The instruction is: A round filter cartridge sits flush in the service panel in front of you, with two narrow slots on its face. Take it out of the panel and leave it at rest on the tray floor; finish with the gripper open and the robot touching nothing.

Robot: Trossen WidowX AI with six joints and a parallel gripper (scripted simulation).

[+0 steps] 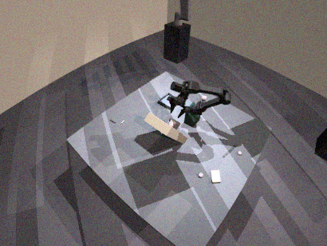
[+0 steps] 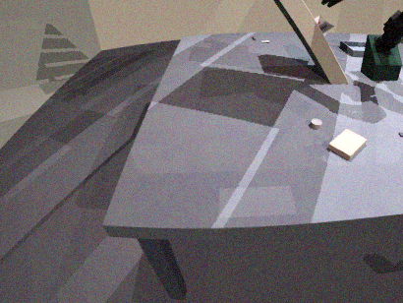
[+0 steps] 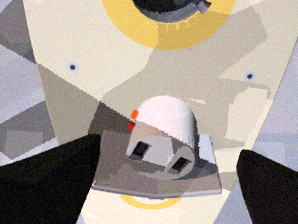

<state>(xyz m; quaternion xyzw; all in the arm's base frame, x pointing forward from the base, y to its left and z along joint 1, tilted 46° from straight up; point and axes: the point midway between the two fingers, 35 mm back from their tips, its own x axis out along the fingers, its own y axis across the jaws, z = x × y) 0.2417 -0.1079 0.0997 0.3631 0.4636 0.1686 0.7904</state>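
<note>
Right now the round pale cartridge is 10 mm ahead of my gripper tip and 60 mm below it. Round my gripper tip: service panel 60 mm ahead, 80 mm below.
</note>
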